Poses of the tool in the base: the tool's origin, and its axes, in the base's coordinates. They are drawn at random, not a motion.
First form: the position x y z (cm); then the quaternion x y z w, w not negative.
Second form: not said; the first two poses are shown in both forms.
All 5 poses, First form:
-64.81, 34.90, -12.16, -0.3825, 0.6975, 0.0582, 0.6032
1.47, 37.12, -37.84, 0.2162, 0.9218, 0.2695, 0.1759
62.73, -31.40, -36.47, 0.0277, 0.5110, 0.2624, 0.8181
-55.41, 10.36, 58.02, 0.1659, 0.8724, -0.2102, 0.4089
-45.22, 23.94, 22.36, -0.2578, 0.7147, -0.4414, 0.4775
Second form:
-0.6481, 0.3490, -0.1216, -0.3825, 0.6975, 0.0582, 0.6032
0.0147, 0.3712, -0.3784, 0.2162, 0.9218, 0.2695, 0.1759
0.6273, -0.3140, -0.3647, 0.0277, 0.5110, 0.2624, 0.8181
-0.5541, 0.1036, 0.5802, 0.1659, 0.8724, -0.2102, 0.4089
-0.4522, 0.2394, 0.2236, -0.2578, 0.7147, -0.4414, 0.4775

